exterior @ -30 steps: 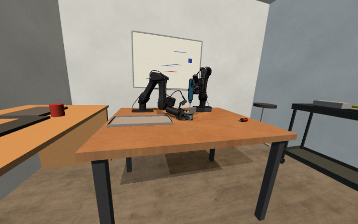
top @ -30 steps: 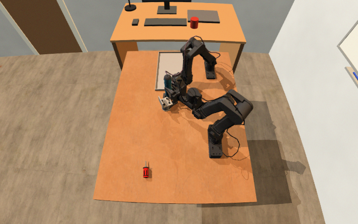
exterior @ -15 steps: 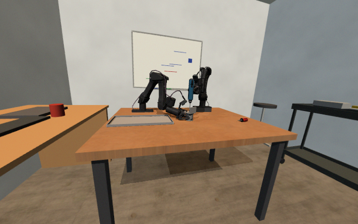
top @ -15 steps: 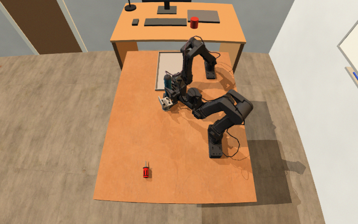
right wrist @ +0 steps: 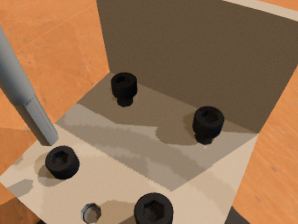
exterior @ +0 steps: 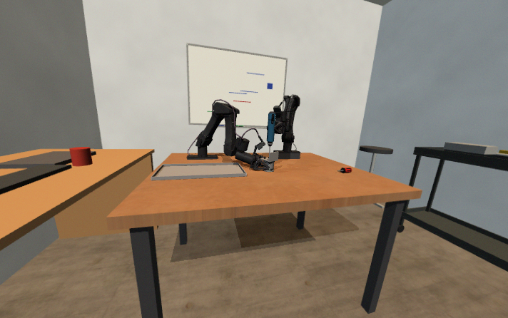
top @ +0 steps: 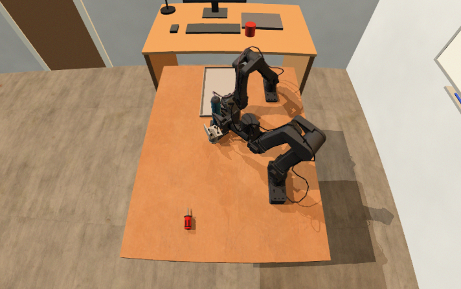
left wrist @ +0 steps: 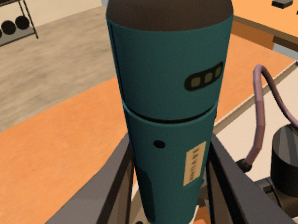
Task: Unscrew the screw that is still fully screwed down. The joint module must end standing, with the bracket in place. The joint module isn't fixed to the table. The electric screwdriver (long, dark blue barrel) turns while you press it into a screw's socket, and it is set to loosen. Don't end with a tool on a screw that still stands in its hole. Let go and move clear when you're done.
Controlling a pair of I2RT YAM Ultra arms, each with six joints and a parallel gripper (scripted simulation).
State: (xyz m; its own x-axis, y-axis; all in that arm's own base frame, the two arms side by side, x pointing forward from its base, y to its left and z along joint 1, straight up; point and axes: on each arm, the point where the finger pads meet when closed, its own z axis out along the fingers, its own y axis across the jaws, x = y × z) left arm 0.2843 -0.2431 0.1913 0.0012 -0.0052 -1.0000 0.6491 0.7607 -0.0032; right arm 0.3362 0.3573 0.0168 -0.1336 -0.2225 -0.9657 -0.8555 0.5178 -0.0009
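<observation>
My right gripper is now 5 cm below the l-shaped bracket. Round my right hand: small red screwdriver (43 cm to the left, 8 cm ahead, 1 cm below); grey bit (8 cm above, 2 cm behind, 1 cm to the left); grey tray (36 cm to the right, 2 cm below).
</observation>
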